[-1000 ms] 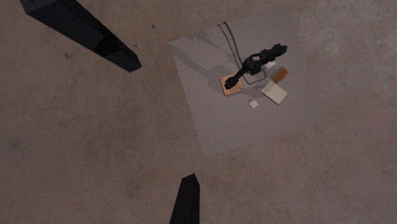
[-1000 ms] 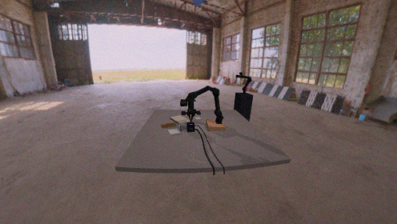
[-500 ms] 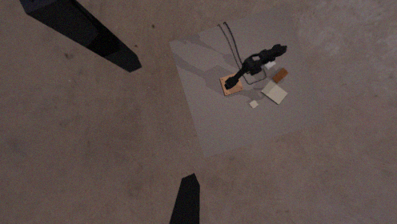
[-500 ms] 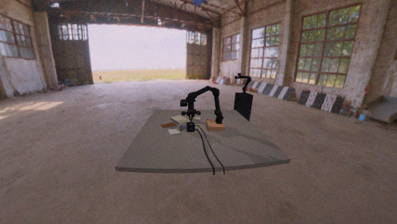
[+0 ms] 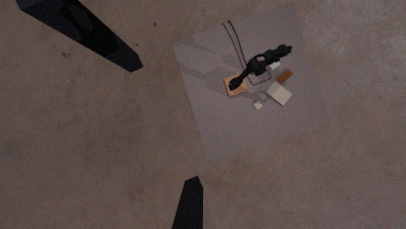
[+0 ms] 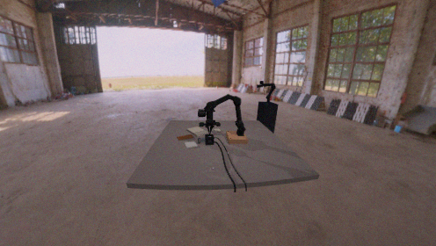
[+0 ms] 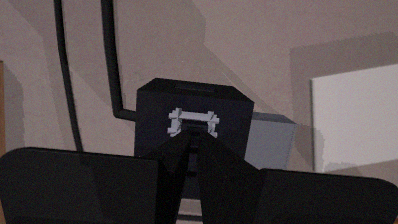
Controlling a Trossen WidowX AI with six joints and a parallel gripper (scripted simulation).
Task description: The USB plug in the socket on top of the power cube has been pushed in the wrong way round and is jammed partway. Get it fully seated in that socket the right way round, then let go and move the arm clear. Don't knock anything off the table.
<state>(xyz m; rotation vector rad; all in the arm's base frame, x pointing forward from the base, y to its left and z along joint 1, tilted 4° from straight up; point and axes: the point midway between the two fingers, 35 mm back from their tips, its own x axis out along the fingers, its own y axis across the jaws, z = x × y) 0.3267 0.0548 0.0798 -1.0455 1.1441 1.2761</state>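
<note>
Right now the USB plug is 20 mm below my gripper tip. Round my gripper tip: small white piece: 140 mm behind, 340 mm to the right, 100 mm below; cream box: 90 mm ahead, 310 mm to the right, 100 mm below; orange block: 230 mm ahead, 180 mm to the right, 100 mm below.
</note>
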